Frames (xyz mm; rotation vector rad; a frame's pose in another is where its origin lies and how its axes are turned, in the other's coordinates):
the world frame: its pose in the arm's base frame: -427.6 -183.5 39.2 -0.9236 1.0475 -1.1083
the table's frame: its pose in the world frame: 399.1 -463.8 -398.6 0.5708 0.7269 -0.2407
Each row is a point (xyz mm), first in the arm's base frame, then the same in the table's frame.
Working: the arm's base frame: its pose in the table's frame: -945.6 650.3 -164.9 0.1707 -1.1019 1.8985

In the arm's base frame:
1: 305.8 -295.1 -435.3
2: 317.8 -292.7 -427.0
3: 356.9 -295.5 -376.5
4: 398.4 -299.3 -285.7
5: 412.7 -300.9 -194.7
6: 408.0 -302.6 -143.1
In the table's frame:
1: -769.8 1226.8 -82.6
2: -781.1 1227.7 -73.1
3: -816.7 1215.3 -21.5
4: -864.9 1174.3 55.8
5: -899.1 1115.6 118.0
6: -910.4 1074.3 147.3

